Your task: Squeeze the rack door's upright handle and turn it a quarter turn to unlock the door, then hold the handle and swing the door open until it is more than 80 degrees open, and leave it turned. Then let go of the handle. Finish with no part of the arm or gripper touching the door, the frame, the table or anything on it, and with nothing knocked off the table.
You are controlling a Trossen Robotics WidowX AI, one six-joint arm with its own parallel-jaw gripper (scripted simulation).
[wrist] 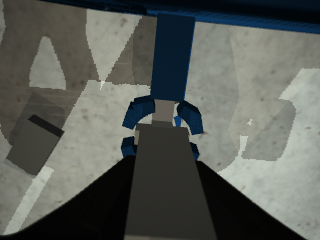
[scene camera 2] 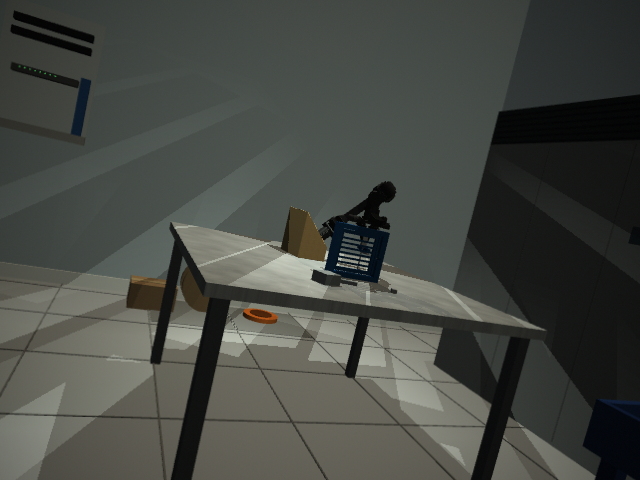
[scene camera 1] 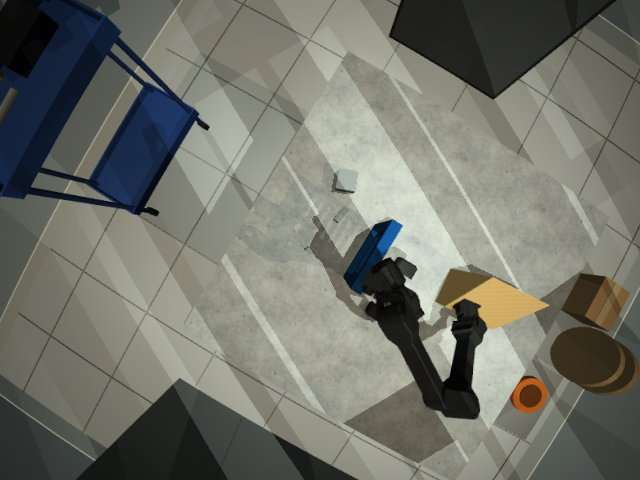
I see my gripper (scene camera 1: 382, 284) and a blue rack (scene camera 2: 383, 236).
My gripper is seen too in the wrist view (wrist: 163, 167). The blue rack also shows in scene camera 1 (scene camera 1: 390, 229).
